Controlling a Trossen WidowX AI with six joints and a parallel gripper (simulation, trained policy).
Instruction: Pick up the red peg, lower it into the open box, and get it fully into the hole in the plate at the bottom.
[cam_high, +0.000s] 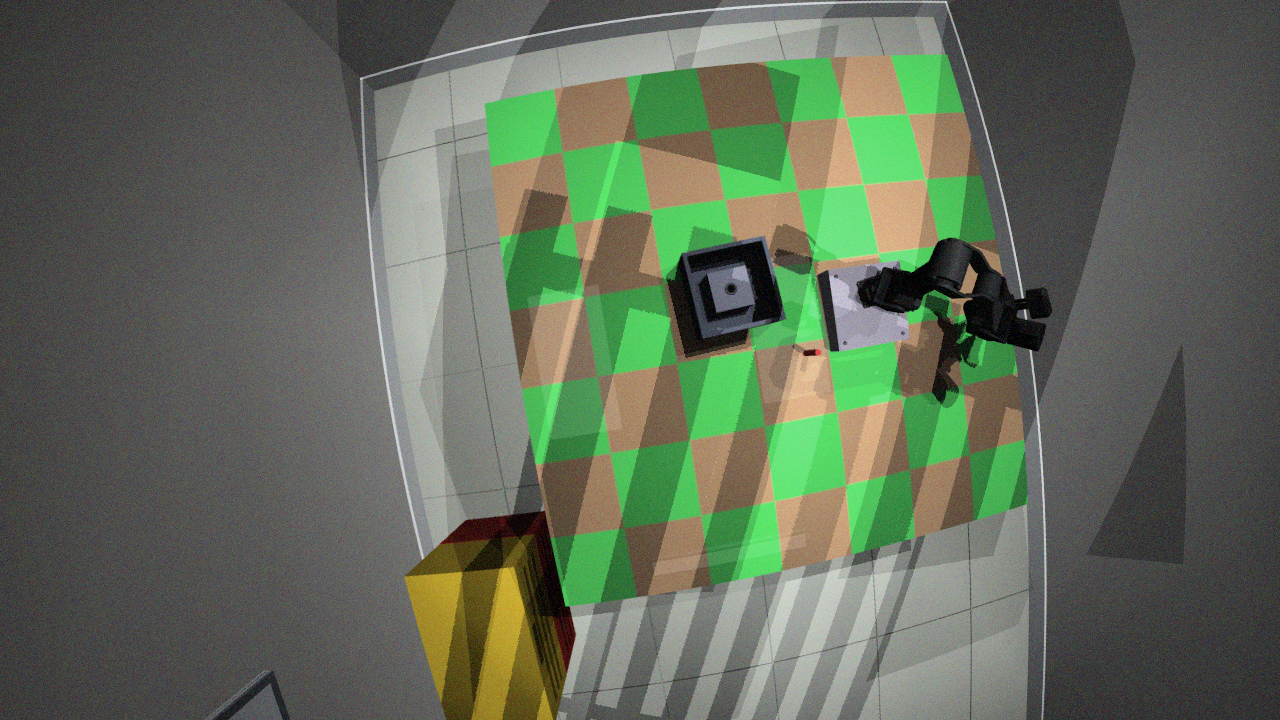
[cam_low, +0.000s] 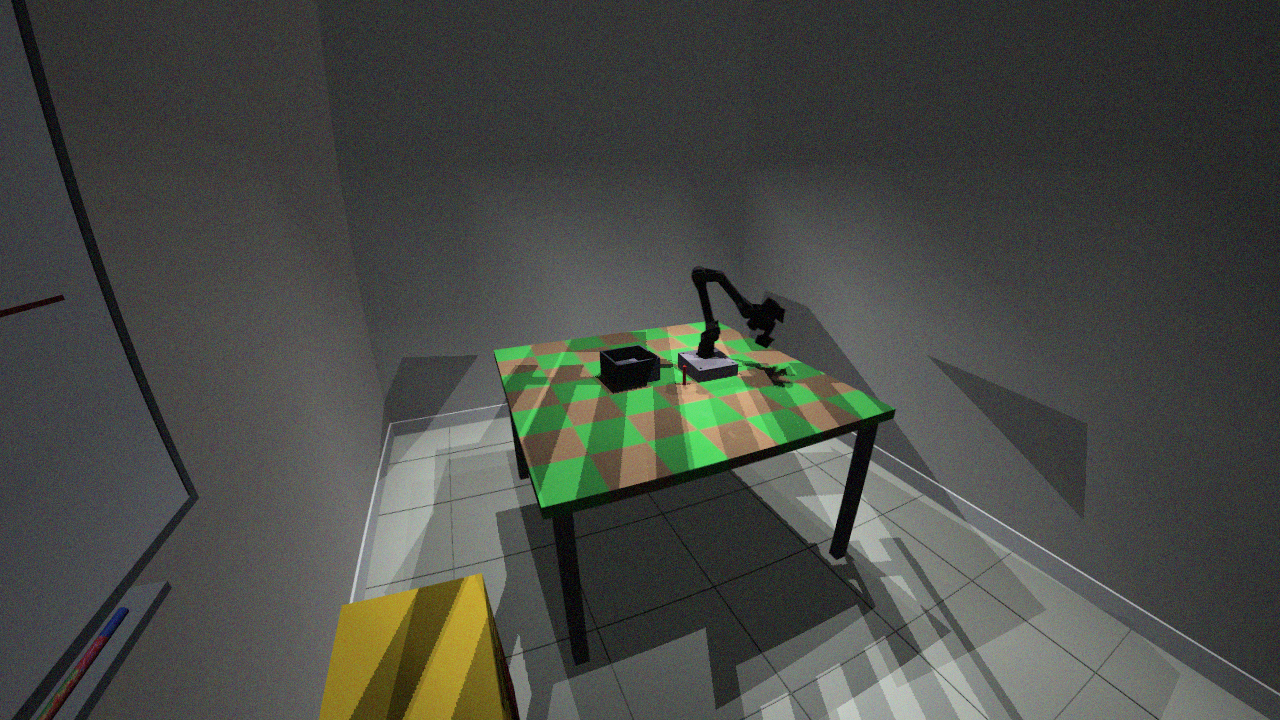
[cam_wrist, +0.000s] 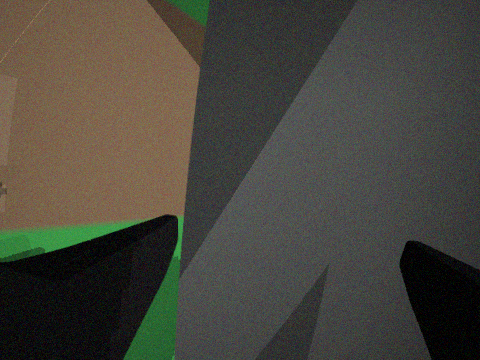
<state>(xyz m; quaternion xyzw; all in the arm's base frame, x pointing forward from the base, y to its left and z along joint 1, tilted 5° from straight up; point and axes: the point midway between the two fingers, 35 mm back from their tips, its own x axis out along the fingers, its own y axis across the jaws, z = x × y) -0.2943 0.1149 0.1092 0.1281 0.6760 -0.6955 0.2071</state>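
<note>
Now: the red peg 510 mm ahead of my gripper tip, 30 mm to the right of it and 110 mm below it. Also, from my gripper tip: grey plate: 650 mm ahead, 220 mm to the right, 100 mm below; dark box: 650 mm ahead, 220 mm to the right, 120 mm below.
</note>
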